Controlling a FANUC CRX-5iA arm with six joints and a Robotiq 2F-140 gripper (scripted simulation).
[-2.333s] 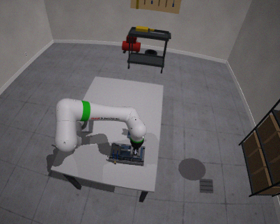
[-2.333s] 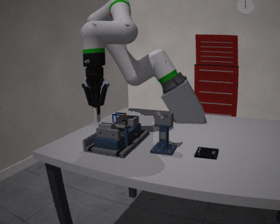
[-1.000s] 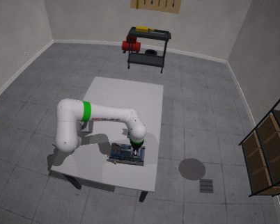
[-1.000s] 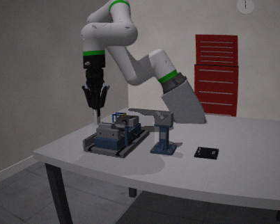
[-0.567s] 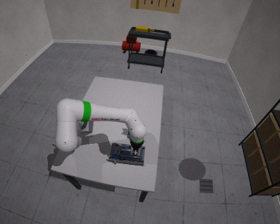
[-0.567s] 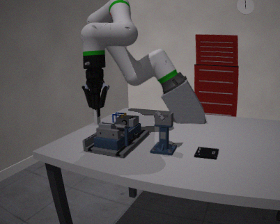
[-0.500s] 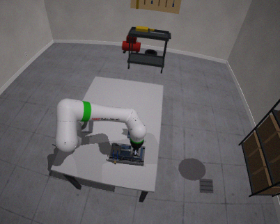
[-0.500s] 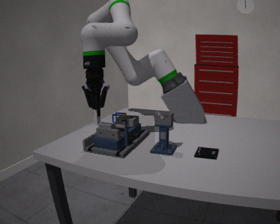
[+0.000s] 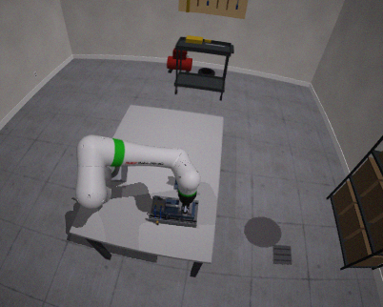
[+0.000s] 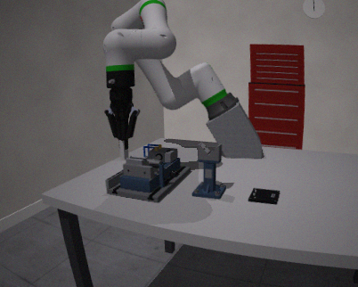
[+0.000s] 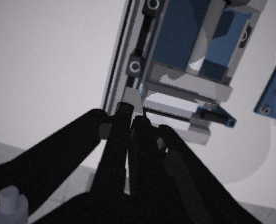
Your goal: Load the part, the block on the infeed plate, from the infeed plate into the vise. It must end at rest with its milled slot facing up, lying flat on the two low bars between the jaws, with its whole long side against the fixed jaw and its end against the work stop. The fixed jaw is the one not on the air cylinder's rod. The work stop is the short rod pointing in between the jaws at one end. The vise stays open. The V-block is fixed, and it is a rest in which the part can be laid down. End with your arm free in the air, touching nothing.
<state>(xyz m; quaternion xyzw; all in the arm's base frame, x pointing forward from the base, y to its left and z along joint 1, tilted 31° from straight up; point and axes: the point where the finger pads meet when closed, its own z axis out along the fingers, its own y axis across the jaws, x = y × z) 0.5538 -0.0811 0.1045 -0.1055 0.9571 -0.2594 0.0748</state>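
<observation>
My gripper is now 5 cm to the right of the part, 4 cm above it and 1 cm past it. Round my hand: air cylinder rod 10 cm behind, 6 cm below, 5 cm to the left; then blue work stop 13 cm to the left, 8 cm below, 2 cm behind; then black infeed plate 45 cm to the left, 13 cm below, 13 cm behind.
</observation>
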